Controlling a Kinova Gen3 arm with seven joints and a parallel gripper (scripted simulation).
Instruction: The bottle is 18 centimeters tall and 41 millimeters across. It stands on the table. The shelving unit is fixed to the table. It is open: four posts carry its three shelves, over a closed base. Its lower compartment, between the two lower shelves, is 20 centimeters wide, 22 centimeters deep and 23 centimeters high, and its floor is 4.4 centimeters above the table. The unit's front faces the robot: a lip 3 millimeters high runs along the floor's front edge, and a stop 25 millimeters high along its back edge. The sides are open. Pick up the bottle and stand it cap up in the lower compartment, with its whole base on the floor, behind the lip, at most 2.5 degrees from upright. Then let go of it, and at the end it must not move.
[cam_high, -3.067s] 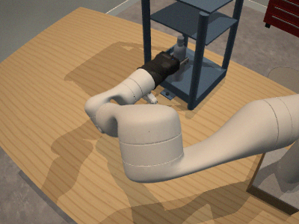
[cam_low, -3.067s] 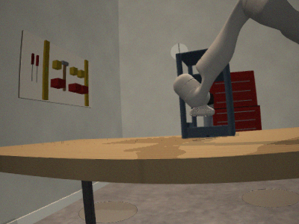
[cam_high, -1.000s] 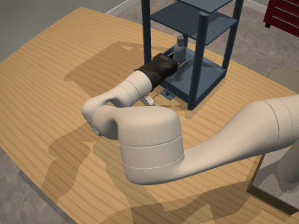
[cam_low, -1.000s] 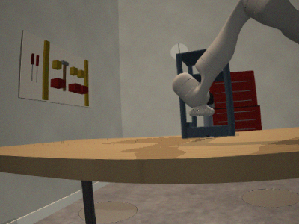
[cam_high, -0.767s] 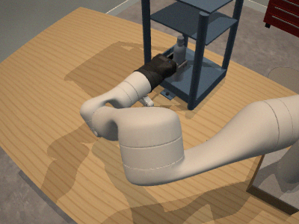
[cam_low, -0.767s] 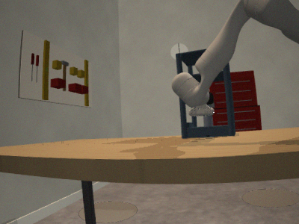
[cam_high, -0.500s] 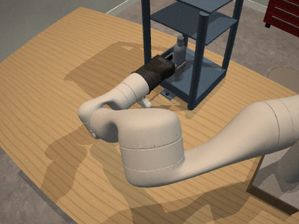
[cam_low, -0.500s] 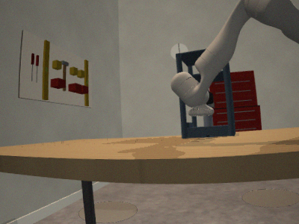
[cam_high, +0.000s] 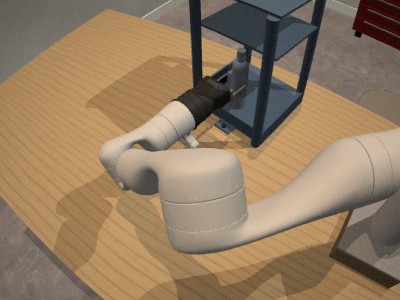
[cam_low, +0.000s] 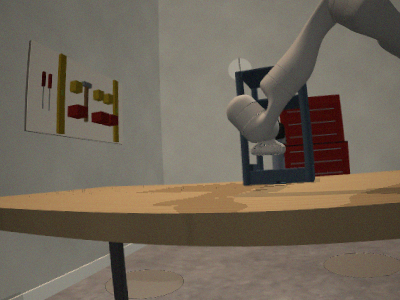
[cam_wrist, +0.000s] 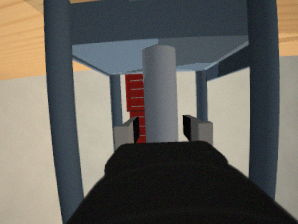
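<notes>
Right now my hand is 40 mm to the left of the grey bottle, 30 mm below it and 10 mm past it. From my hand the other things lie so: shelving unit (100 mm to the right, 60 mm above, 30 mm behind).
</notes>
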